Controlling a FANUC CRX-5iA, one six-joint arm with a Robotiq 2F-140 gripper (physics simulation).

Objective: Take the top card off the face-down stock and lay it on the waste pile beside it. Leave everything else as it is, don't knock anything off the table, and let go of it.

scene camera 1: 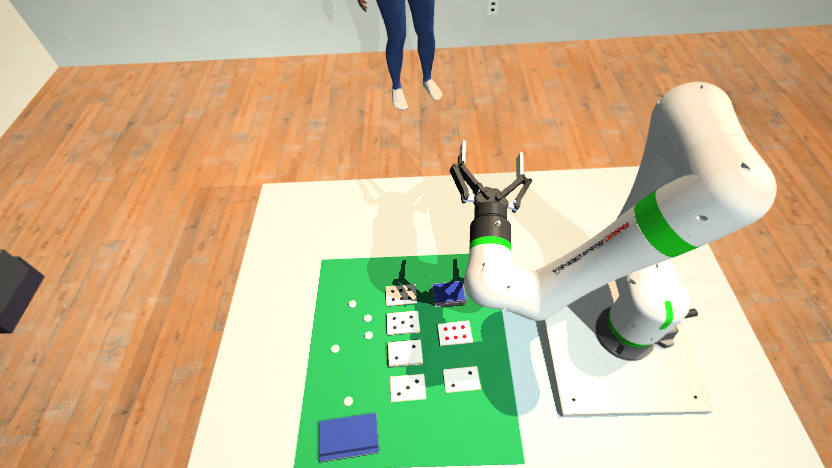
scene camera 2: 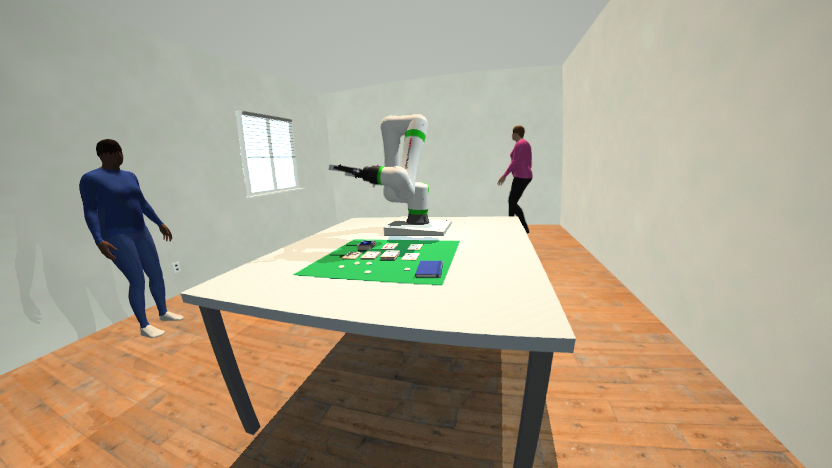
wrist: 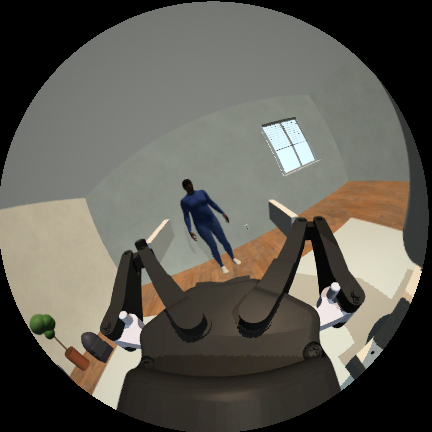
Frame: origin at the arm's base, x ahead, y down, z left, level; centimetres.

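Seen in the pictures: gripper, fingertip midpoint: (scene camera 1: 491, 149) (scene camera 2: 337, 170) (wrist: 219, 218); arm's base at its link origin: (scene camera 1: 624, 333) (scene camera 2: 417, 222).
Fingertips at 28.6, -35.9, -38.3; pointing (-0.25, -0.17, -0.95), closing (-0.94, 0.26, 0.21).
Note:
Pixels of each thing's top centre, then the offset from my fingertips to it, as dx, dy, dz. Level surfaces: height alone.
- face-down stock at its top centre: (scene camera 1: 448, 291) (scene camera 2: 366, 242) +14.1, +36.8, +16.7
- green mat at its surface level: dy +39.2
- face-up card with red pips, top centre: (scene camera 1: 454, 332) (scene camera 2: 389, 246) +14.8, +38.5, +28.8
- face-up black-pip card at its top centre: (scene camera 1: 401, 294) (scene camera 2: 352, 254) +27.8, +38.5, +14.0
- blue book at its top centre: (scene camera 1: 348, 436) (scene camera 2: 429, 267) +45.8, +38.0, +50.7
The face-down stock (scene camera 1: 449, 293) (scene camera 2: 366, 245) is a small blue-backed stack on the green mat (scene camera 1: 349, 372) (scene camera 2: 325, 268). In its row lies a face-up card with red pips (scene camera 1: 454, 332) (scene camera 2: 389, 246). Across from the stock lies a face-up black-pip card (scene camera 1: 401, 295) (scene camera 2: 351, 255), partly shaded. No mark shows which is the waste pile. My gripper (scene camera 1: 491, 157) (scene camera 2: 337, 168) (wrist: 219, 218) is wide open and empty. It points roughly level, high above the table and away from the cards. The cards do not show in the wrist view.
More face-up cards (scene camera 1: 402, 322) (scene camera 1: 404, 352) (scene camera 1: 407, 387) (scene camera 1: 461, 378) lie in rows. Several small white discs (scene camera 1: 335, 348) and a blue book (scene camera 1: 348, 436) (scene camera 2: 429, 268) are on the mat. The robot's base plate (scene camera 1: 634, 390) stands beside it. A person in blue (scene camera 2: 119, 203) (wrist: 205, 215) stands beyond the table.

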